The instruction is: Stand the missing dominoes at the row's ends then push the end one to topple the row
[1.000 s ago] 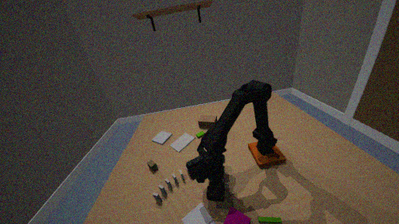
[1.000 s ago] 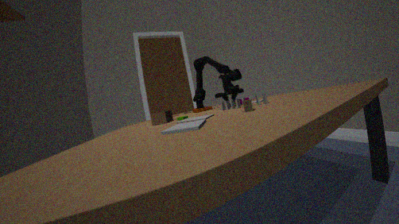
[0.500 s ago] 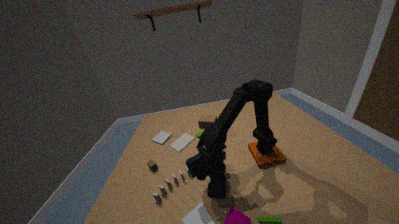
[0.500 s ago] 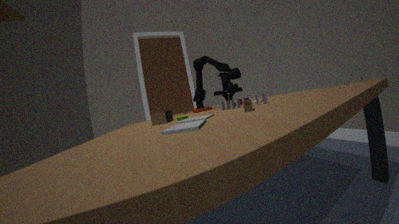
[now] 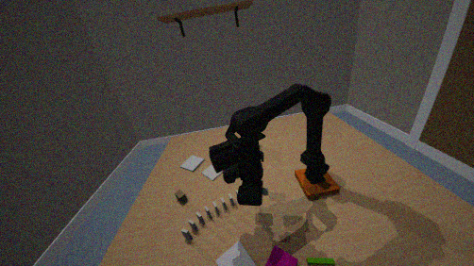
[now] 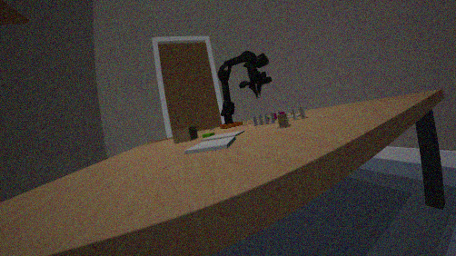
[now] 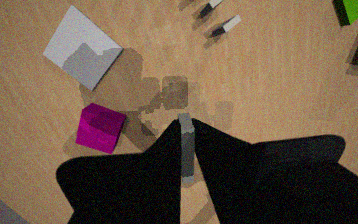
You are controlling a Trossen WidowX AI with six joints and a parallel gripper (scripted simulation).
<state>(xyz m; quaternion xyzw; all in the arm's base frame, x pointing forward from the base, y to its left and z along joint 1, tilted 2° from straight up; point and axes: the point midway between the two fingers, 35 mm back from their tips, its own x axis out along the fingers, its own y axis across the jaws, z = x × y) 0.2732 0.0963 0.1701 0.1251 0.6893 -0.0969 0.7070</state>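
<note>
The magenta block is 150 mm to the left of my gripper tip, 140 mm below it and 20 mm behind it. From my gripper tip the other things lie so: green block: 340 mm to the right, 150 mm below, 30 mm ahead; white flat tile: 150 mm below, 120 mm to the left, 100 mm ahead; green bar: 160 mm to the left, 150 mm below, 140 mm behind.
</note>
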